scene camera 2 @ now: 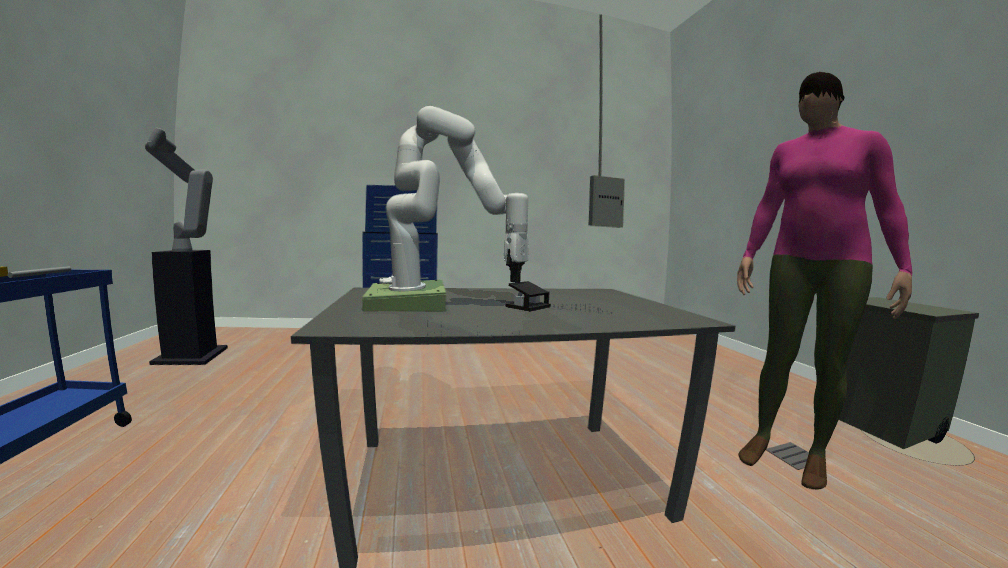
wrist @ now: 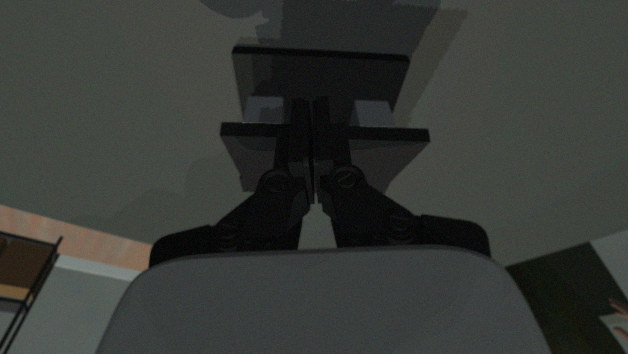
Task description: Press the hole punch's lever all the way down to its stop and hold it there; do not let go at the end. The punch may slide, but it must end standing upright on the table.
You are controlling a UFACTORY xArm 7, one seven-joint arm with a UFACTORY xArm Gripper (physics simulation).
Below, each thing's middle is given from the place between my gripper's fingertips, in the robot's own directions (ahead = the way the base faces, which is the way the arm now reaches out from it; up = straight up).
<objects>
Right now my hand is 40 mm short of the lever [wrist: 381,153], 40 mm to the left of it and 20 mm above it. Also, from my hand: black hole punch [scene camera 2: 526,303] 40 mm ahead, 40 mm to the right, 40 mm below.
</objects>
